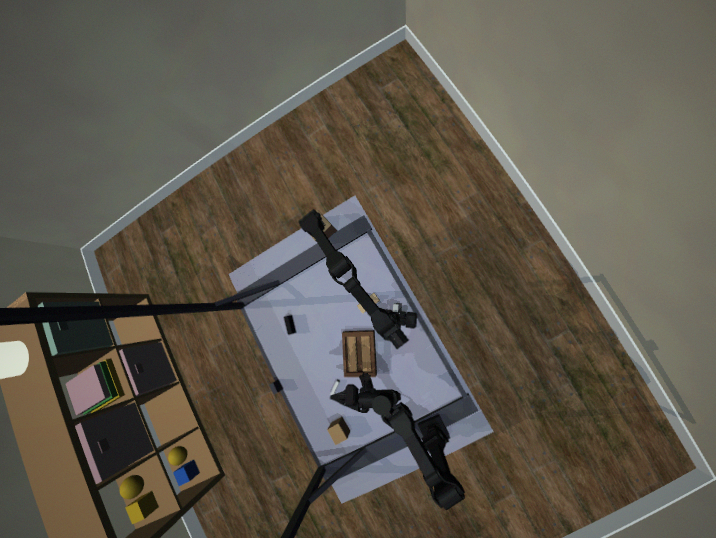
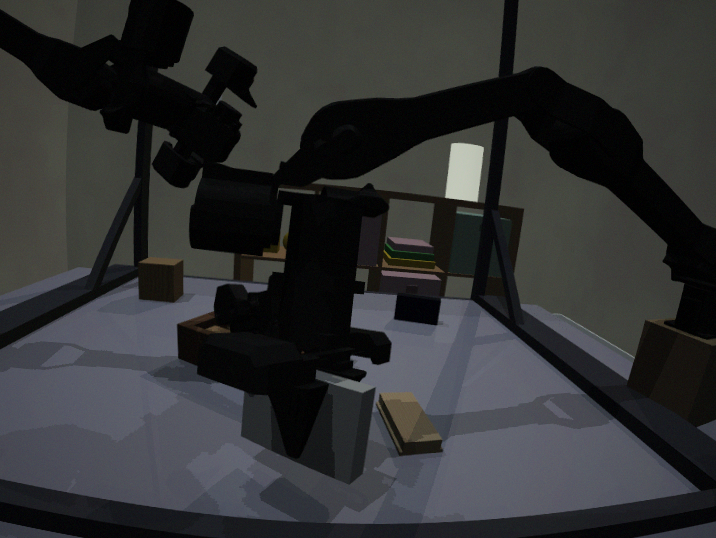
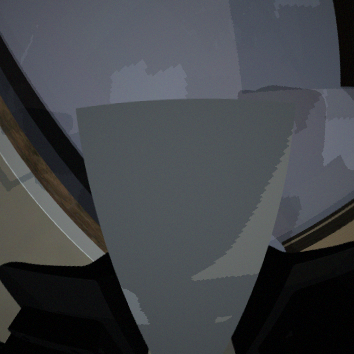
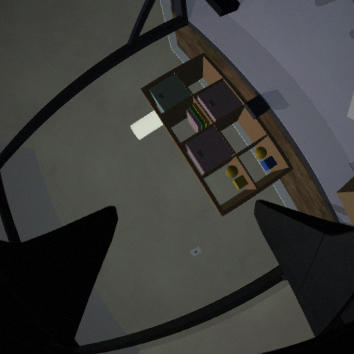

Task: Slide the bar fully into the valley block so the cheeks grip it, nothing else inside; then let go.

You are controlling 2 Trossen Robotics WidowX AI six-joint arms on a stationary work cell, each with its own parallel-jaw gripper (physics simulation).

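Seen in the pictures: left gripper, fingertip midpoint: [image 1: 398, 314] [image 2: 302, 452]; right gripper, fingertip midpoint: [image 1: 334, 399] [image 4: 185, 210]; left arm's base, link origin: [image 1: 315, 225] [image 2: 694, 330]; right arm's base, link origin: [image 1: 434, 431].
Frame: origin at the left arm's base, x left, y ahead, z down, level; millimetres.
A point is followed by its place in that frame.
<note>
My left gripper [image 1: 399, 315] @(z 88, x -4, y 529 mm) [image 2: 315, 426] @(z 88, x -4, y 529 mm) [image 3: 192, 300] is shut on a grey slab [image 1: 397, 307] @(z 16, x 17, y 502 mm) [image 2: 344, 425] @(z 43, x 25, y 506 mm) [image 3: 185, 190], held upright a little above the table. A flat light-wood piece with a stepped edge [image 2: 409, 421] @(z 106, x -59, y 405 mm) lies on the table beside it. A brown wooden tray with two long compartments [image 1: 358, 354] [image 2: 189, 342] stands between the arms. A small white piece [image 1: 335, 385] @(z 97, x -432, y 574 mm) lies beyond it, near my right gripper [image 1: 350, 388] [image 2: 222, 135] @(z -194, x -350, y 591 mm) [image 4: 186, 207] @(z -194, x -350, y 591 mm), which is open, empty and raised high. I cannot tell which of these is the valley block.
A wooden block [image 1: 338, 430] @(z 47, x -532, y 722 mm) [image 2: 160, 279] @(z 78, x -517, y 727 mm) stands near the table's far edge on the right arm's side. A black block [image 1: 289, 324] @(z 73, x -407, y 229 mm) [image 2: 417, 308] @(z 93, x -406, y 232 mm) stands at the far side. Dark frame beams edge the table, and a shelf unit [image 1: 186, 398] stands beyond it.
</note>
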